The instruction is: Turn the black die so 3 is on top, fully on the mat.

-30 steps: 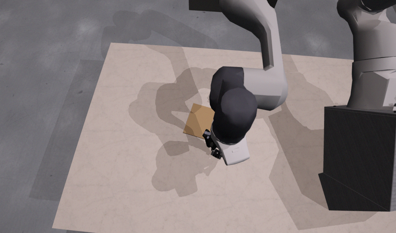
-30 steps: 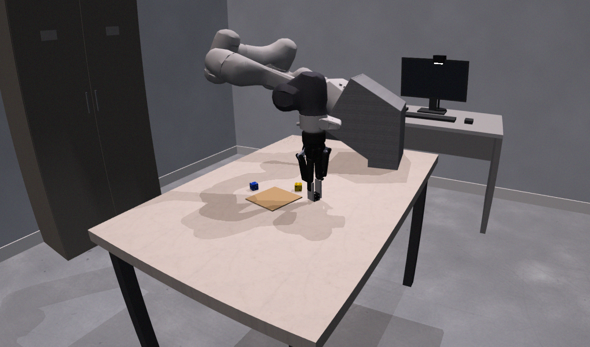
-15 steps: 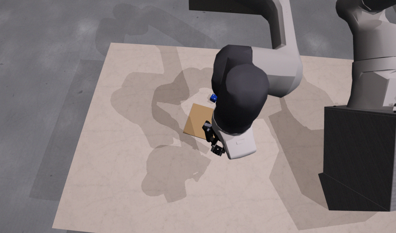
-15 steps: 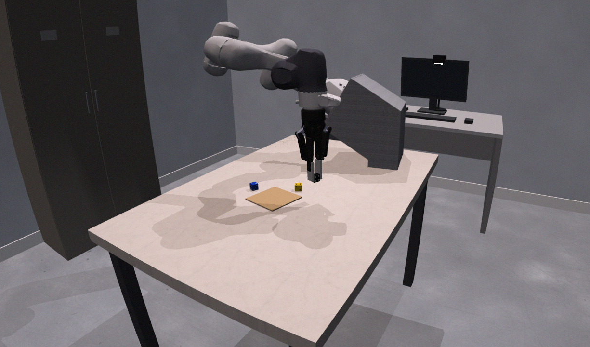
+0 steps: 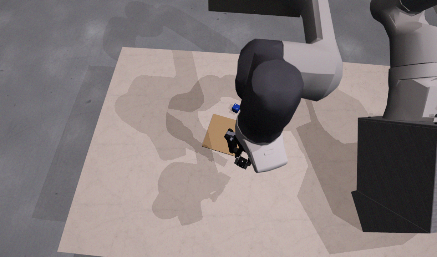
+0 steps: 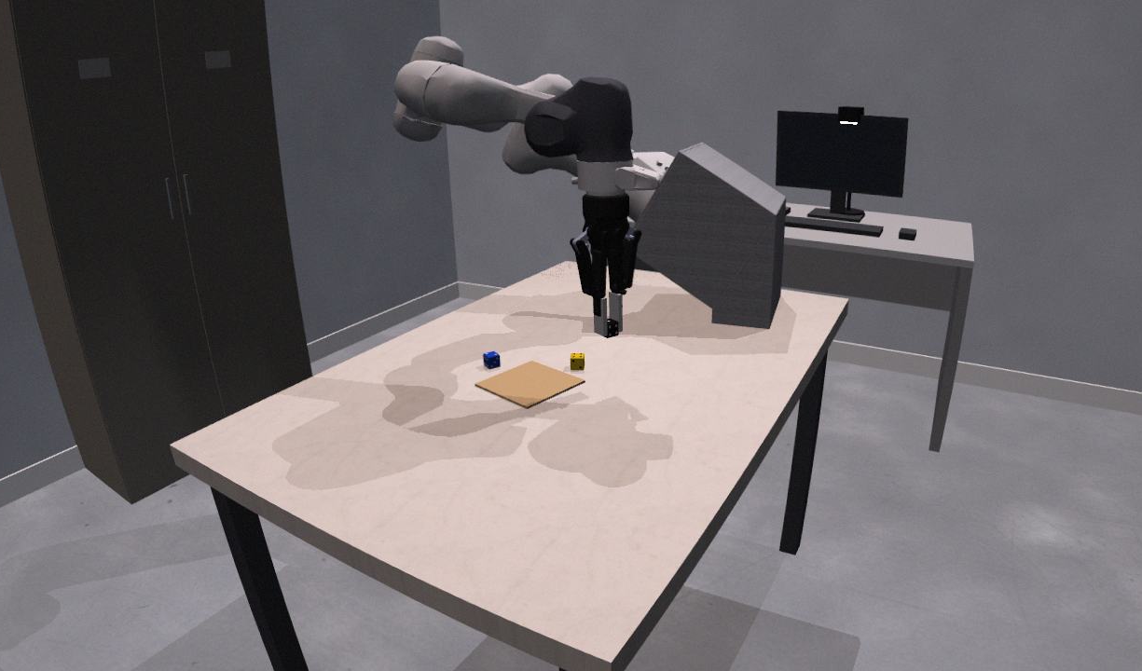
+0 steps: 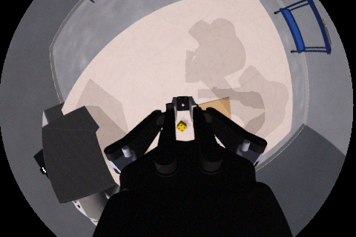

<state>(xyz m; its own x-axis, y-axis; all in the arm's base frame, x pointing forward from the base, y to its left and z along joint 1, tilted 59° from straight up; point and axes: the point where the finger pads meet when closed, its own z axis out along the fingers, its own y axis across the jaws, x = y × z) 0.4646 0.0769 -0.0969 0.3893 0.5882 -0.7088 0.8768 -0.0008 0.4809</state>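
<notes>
The tan mat lies 6 cm ahead of my hand, 13 cm to the right of it and 13 cm below it. Also, from my hand: black die: 3 cm below; then blue die: 2 cm ahead, 24 cm to the right, 12 cm below; then yellow die: 5 cm behind, 9 cm to the right, 12 cm below.
</notes>
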